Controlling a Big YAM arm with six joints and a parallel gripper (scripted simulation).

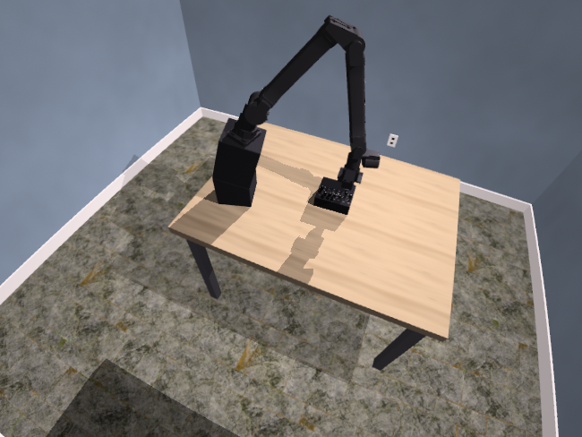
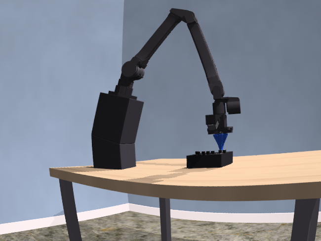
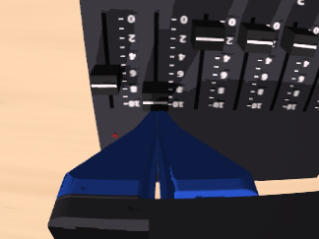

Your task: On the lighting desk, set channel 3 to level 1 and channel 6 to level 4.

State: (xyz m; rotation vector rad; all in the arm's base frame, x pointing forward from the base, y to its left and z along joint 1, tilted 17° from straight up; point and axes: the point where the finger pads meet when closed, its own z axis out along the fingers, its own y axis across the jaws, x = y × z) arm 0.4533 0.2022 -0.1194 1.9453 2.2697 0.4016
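My gripper is now 1 cm to the left of the channel 6 fader cap and 1 cm above it. Round my hand: channel 5 fader cap 5 cm to the right, 1 cm below, 1 cm behind; channel 4 fader cap 5 cm to the right, 4 cm behind, 1 cm below; M fader cap 3 cm ahead, 2 cm to the right, 1 cm below.
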